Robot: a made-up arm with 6 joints.
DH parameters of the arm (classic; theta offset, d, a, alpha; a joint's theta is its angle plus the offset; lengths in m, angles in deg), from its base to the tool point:
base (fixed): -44.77 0 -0.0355 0
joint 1: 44.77 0.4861 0.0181 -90
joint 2: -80.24 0 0.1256 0
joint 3: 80.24 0.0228 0.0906 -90
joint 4: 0 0.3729 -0.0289 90
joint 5: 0 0.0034 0.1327 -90
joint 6: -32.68 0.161 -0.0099 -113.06
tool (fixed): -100.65 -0.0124 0 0
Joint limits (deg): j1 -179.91..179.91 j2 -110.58..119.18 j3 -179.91..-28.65 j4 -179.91..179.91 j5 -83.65..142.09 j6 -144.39..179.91
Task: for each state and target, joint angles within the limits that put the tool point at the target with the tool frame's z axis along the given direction. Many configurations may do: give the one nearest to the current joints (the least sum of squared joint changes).
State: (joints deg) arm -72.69 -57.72 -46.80 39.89 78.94 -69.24
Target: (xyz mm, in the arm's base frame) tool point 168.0 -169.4 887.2 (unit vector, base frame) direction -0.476 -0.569 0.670
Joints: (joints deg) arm -81.59 -86.66 -57.32 46.44 89.55 -32.55
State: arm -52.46 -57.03 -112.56 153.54 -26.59 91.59
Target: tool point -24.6 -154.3 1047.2 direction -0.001 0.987 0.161
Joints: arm -70.68 -43.44 -114.39 150.74 -11.56 133.16
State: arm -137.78 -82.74 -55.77 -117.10 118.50 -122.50
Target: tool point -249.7 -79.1 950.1 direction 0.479 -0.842 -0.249
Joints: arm -109.16 -70.64 -75.58 -64.56 100.64 -142.53
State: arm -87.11 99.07 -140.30 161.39 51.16 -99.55
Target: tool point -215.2 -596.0 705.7 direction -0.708 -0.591 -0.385
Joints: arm -110.01 94.93 -179.65 179.91 95.69 -87.52
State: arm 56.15 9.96 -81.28 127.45 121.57 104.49
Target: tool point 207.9 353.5 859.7 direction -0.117 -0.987 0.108
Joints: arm 13.24 -13.27 -94.59 101.25 136.53 147.44
